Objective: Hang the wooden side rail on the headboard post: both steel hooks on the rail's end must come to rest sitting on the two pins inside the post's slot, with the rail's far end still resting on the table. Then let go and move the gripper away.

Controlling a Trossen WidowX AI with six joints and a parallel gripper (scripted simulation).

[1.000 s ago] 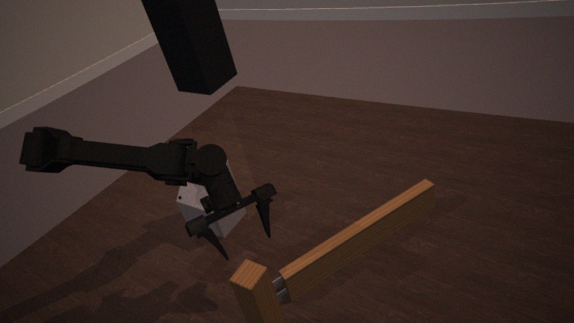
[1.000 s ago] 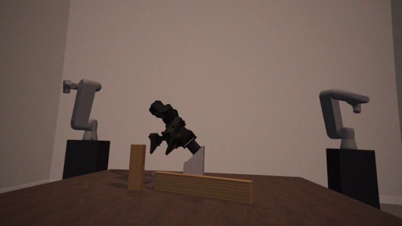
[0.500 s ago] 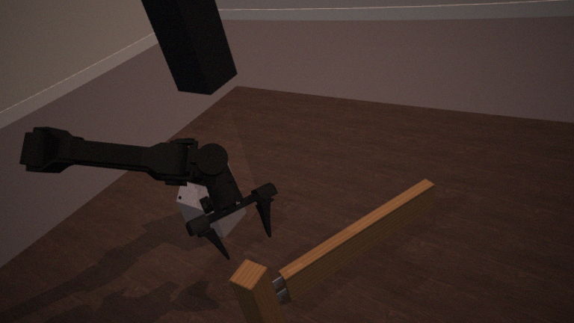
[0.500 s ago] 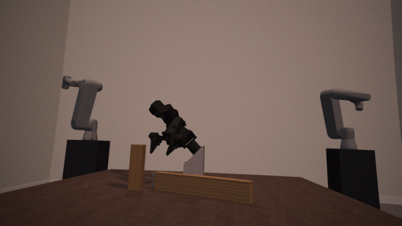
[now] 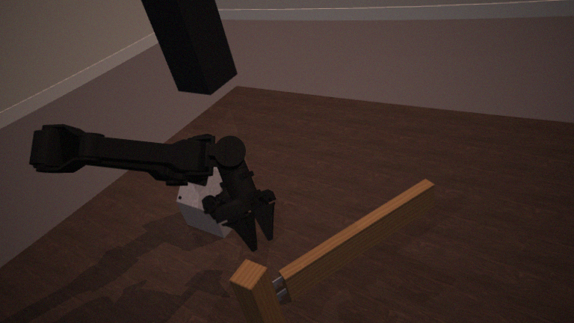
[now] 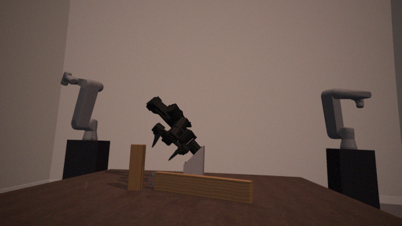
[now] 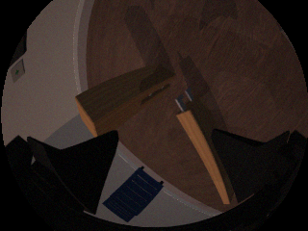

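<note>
Now: the headboard post 40 mm ahead of my gripper tip, 80 mm to the right of it and 60 mm below it.
</note>
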